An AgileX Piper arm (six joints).
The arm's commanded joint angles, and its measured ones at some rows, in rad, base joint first. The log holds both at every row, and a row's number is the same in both.
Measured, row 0: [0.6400, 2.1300, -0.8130, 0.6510, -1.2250, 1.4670]
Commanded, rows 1 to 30: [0.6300, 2.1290, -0.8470, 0.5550, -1.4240, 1.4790]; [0.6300, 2.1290, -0.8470, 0.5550, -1.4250, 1.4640]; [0.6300, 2.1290, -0.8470, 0.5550, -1.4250, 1.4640]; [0.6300, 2.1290, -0.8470, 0.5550, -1.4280, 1.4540]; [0.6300, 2.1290, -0.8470, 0.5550, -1.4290, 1.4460]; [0.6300, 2.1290, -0.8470, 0.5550, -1.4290, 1.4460]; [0.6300, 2.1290, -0.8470, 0.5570, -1.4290, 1.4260]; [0.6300, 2.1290, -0.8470, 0.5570, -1.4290, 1.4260]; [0.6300, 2.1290, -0.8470, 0.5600, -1.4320, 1.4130]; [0.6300, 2.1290, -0.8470, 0.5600, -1.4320, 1.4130]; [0.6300, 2.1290, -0.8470, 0.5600, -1.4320, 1.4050]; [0.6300, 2.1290, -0.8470, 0.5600, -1.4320, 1.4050]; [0.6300, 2.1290, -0.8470, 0.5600, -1.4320, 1.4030]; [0.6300, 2.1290, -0.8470, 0.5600, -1.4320, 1.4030]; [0.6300, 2.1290, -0.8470, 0.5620, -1.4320, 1.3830]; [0.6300, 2.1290, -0.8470, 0.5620, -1.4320, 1.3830]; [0.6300, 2.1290, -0.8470, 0.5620, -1.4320, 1.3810]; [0.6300, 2.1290, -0.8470, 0.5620, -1.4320, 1.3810]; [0.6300, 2.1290, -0.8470, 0.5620, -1.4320, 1.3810]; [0.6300, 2.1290, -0.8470, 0.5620, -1.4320, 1.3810]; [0.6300, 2.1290, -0.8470, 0.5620, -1.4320, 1.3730]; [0.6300, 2.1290, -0.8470, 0.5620, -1.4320, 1.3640]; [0.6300, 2.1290, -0.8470, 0.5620, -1.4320, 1.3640]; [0.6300, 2.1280, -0.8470, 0.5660, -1.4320, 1.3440]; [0.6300, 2.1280, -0.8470, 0.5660, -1.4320, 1.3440]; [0.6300, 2.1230, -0.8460, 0.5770, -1.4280, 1.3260]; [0.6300, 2.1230, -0.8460, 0.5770, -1.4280, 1.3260]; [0.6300, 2.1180, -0.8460, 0.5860, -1.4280, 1.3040]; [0.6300, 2.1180, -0.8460, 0.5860, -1.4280, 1.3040]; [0.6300, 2.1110, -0.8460, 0.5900, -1.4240, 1.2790]
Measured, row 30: [0.6400, 2.1300, -0.8130, 0.6580, -1.2240, 1.3320]
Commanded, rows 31 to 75: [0.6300, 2.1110, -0.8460, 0.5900, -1.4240, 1.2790]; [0.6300, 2.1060, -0.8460, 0.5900, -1.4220, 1.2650]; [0.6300, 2.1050, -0.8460, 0.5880, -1.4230, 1.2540]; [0.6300, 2.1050, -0.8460, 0.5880, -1.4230, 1.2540]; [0.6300, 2.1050, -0.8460, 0.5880, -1.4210, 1.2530]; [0.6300, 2.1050, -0.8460, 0.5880, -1.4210, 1.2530]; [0.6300, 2.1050, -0.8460, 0.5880, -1.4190, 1.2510]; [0.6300, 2.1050, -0.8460, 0.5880, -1.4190, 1.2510]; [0.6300, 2.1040, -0.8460, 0.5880, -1.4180, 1.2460]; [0.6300, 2.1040, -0.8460, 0.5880, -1.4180, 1.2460]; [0.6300, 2.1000, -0.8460, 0.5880, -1.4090, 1.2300]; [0.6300, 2.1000, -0.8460, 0.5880, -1.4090, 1.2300]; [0.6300, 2.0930, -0.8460, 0.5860, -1.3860, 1.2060]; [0.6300, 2.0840, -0.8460, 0.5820, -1.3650, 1.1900]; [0.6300, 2.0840, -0.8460, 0.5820, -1.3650, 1.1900]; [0.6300, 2.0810, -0.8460, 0.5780, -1.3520, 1.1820]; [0.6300, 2.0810, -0.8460, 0.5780, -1.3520, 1.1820]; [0.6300, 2.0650, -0.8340, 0.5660, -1.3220, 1.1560]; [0.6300, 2.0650, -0.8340, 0.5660, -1.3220, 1.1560]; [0.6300, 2.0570, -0.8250, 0.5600, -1.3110, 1.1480]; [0.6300, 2.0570, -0.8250, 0.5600, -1.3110, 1.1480]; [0.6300, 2.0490, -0.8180, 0.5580, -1.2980, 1.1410]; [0.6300, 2.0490, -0.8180, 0.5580, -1.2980, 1.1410]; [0.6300, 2.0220, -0.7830, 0.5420, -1.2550, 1.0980]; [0.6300, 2.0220, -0.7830, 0.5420, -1.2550, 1.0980]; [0.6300, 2.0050, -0.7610, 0.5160, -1.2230, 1.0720]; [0.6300, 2.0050, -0.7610, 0.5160, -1.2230, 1.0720]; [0.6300, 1.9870, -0.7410, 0.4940, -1.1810, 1.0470]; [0.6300, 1.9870, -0.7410, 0.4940, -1.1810, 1.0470]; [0.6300, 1.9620, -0.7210, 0.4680, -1.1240, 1.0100]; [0.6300, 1.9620, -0.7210, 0.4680, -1.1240, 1.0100]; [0.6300, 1.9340, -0.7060, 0.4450, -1.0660, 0.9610]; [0.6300, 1.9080, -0.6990, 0.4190, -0.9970, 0.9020]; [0.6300, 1.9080, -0.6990, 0.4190, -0.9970, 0.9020]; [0.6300, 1.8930, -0.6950, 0.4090, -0.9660, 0.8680]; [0.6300, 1.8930, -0.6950, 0.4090, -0.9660, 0.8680]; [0.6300, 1.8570, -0.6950, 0.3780, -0.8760, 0.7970]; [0.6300, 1.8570, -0.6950, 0.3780, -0.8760, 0.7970]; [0.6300, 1.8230, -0.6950, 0.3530, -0.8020, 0.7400]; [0.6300, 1.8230, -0.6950, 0.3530, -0.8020, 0.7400]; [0.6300, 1.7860, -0.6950, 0.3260, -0.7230, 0.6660]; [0.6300, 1.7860, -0.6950, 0.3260, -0.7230, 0.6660]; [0.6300, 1.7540, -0.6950, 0.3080, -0.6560, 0.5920]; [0.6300, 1.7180, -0.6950, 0.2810, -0.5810, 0.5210]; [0.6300, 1.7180, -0.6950, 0.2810, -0.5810, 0.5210]
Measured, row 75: [0.6320, 1.7670, -0.6940, 0.3280, -0.6780, 0.6400]
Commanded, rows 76 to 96: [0.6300, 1.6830, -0.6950, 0.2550, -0.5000, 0.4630]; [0.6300, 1.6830, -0.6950, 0.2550, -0.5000, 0.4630]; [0.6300, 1.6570, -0.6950, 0.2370, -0.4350, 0.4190]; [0.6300, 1.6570, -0.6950, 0.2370, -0.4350, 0.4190]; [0.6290, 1.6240, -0.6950, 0.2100, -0.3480, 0.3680]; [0.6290, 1.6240, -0.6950, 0.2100, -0.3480, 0.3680]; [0.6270, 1.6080, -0.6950, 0.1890, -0.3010, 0.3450]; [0.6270, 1.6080, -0.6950, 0.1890, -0.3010, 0.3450]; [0.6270, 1.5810, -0.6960, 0.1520, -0.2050, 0.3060]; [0.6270, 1.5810, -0.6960, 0.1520, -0.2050, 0.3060]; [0.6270, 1.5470, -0.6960, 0.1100, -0.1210, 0.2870]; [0.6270, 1.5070, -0.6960, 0.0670, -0.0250, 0.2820]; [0.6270, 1.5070, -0.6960, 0.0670, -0.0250, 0.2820]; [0.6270, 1.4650, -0.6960, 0.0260, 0.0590, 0.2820]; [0.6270, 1.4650, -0.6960, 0.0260, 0.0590, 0.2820]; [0.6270, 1.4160, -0.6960, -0.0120, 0.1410, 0.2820]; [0.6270, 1.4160, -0.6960, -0.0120, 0.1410, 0.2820]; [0.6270, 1.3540, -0.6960, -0.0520, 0.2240, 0.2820]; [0.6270, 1.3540, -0.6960, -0.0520, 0.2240, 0.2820]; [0.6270, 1.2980, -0.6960, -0.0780, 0.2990, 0.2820]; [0.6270, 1.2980, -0.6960, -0.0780, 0.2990, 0.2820]
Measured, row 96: [0.6300, 1.3730, -0.6930, -0.0240, 0.1840, 0.2930]
